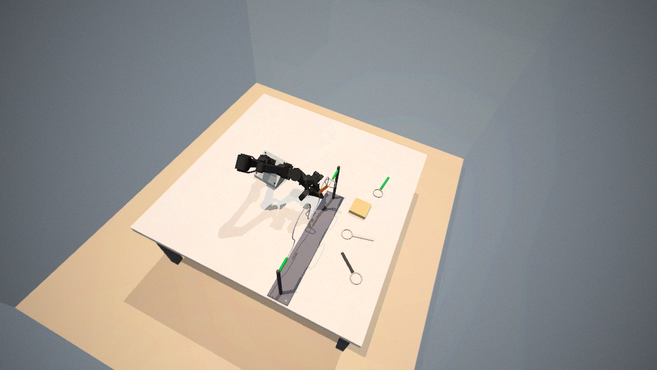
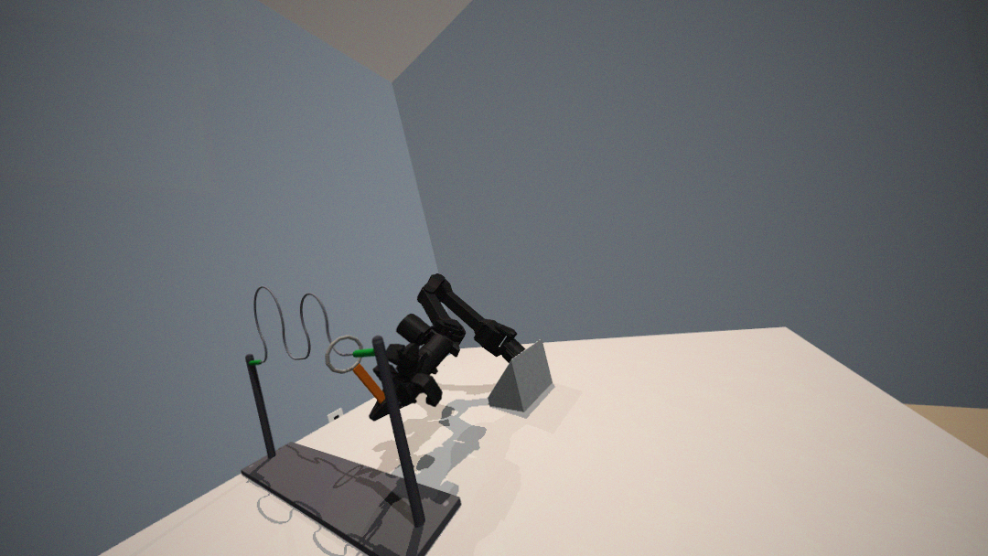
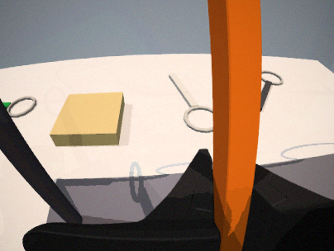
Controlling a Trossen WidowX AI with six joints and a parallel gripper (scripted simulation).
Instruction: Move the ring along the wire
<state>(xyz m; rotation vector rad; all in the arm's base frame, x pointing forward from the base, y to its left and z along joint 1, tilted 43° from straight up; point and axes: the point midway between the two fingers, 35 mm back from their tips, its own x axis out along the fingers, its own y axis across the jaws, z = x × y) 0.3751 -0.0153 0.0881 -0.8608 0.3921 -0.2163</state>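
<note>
Right now the ring with orange handle is 90 mm above my gripper tip and 10 mm to the left of it. From my gripper tip the other things lie so: white-handled ring 230 mm ahead, 140 mm below, 30 mm to the right; then black-handled ring 300 mm ahead, 220 mm to the right, 140 mm below; then tan block 180 mm ahead, 140 mm to the left, 130 mm below.
</note>
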